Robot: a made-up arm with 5 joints. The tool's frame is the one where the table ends. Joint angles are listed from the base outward.
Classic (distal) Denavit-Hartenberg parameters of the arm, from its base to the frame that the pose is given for. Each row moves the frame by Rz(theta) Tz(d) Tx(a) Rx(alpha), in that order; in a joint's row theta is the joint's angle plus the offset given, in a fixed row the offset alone. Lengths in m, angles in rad.
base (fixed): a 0, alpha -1.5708, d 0.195, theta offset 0
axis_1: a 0.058, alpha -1.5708, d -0.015, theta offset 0
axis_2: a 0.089, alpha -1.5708, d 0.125, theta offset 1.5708
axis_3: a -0.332, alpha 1.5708, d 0.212, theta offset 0
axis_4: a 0.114, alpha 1.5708, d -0.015, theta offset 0
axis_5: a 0.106, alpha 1.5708, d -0.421, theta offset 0
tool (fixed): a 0, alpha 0, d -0.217, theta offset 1.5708
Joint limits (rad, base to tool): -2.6..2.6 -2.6..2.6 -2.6..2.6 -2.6..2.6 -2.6..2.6
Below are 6 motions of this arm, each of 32 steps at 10 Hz.
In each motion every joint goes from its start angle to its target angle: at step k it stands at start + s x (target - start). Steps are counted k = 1, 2, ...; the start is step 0. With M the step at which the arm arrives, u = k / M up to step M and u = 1 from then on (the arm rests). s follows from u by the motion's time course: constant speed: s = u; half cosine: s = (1 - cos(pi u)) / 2; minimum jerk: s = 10 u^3 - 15 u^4 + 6 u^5.
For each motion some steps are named. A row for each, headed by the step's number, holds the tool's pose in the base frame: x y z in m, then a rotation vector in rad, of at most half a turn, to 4 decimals.
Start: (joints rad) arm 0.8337 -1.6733 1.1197 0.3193 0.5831
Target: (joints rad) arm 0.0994 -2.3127 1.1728 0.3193 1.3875
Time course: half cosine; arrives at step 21
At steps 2, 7, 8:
2: -0.2452 -0.6330 -0.3812 0.4002 0.0768 1.3545
7: -0.1146 -0.5907 -0.4780 0.5076 0.0185 1.5131
8: -0.0726 -0.5776 -0.4992 0.5326 0.0085 1.5657

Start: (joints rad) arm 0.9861 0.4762 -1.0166 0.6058 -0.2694
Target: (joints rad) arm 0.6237 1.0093 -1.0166 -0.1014 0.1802
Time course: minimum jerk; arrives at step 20
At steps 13, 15, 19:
13: -0.2328 0.5925 0.2598 0.6678 0.1471 -1.1477
15: -0.2146 0.5903 0.2009 0.7160 0.0055 -1.0959
19: -0.1967 0.5858 0.1580 0.7494 -0.1009 -1.0507

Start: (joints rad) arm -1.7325 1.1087 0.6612 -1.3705 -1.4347
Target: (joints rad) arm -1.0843 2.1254 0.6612 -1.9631 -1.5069
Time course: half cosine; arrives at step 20
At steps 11, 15, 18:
11: 0.0186 -0.1908 0.1695 -1.3518 -0.6128 -0.4576
15: 0.0442 -0.2333 0.1389 -1.2119 -0.4656 -0.3630
18: 0.0505 -0.2508 0.1157 -1.1509 -0.4009 -0.3367

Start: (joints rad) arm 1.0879 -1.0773 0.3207 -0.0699 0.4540
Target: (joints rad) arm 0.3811 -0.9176 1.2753 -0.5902 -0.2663
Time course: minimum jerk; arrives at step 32
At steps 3, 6, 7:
3: -0.4701 -0.5569 0.2291 0.7070 1.0466 0.9813
6: -0.4588 -0.5638 0.1979 0.6349 0.9891 1.0348
7: -0.4507 -0.5677 0.1804 0.5916 0.9551 1.0651

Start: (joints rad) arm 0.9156 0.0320 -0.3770 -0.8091 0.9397
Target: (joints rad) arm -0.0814 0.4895 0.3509 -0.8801 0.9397
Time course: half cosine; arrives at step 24
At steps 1, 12, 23, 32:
1: -0.5087 0.0101 0.3611 1.5356 0.9521 0.1857
12: -0.5278 0.0438 0.0752 1.0324 0.6436 0.3461
23: -0.4104 0.0767 -0.1517 0.6410 0.3046 0.2742
32: -0.4090 0.0770 -0.1532 0.6384 0.3017 0.2728

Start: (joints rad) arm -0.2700 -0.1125 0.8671 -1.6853 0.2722
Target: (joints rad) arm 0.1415 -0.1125 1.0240 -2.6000 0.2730
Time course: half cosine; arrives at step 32
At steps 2, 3, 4, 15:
2: 0.1424 -0.3153 0.0078 -0.6909 0.7072 1.4365
3: 0.1459 -0.3135 0.0069 -0.6883 0.7191 1.4464
4: 0.1506 -0.3110 0.0055 -0.6846 0.7358 1.4602
15: 0.2442 -0.2386 -0.0803 -0.5469 1.1488 1.8036

